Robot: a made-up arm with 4 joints.
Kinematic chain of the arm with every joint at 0, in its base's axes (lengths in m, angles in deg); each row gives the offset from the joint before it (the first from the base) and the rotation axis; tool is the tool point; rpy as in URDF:
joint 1: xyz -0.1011 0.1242 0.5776 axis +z
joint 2: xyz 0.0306 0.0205 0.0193 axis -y
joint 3: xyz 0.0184 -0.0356 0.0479 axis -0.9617 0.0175 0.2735
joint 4: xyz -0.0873 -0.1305 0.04 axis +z
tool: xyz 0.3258 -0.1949 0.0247 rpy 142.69 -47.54 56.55
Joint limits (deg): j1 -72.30..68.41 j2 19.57..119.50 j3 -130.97..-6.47 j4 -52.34..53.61
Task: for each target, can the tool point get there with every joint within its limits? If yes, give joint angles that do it. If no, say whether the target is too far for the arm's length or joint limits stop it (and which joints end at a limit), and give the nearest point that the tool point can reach.
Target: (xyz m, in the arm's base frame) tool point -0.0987 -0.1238 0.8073
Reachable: yes | joints -47.83 69.19 -85.42 40.74
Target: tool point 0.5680 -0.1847 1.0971
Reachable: no: too far | nearest point 0.2849 -0.0540 0.7974 | short by 0.432 m
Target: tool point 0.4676 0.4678 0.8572
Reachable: no: too far | nearest point 0.2939 0.3625 0.7274 | short by 0.241 m
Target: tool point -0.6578 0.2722 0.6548
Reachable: no: joint limits stop it (at a limit: joint 1, joint 2, joint 3) | nearest point -0.5437 0.1091 0.7237 | short by 0.211 m
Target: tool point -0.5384 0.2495 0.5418
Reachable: no: joint limits stop it (at a limit: joint 1, joint 2, joint 3) | nearest point -0.5579 0.0910 0.7053 | short by 0.229 m
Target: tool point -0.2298 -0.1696 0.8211
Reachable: yes | joints -53.60 67.86 -35.85 16.83
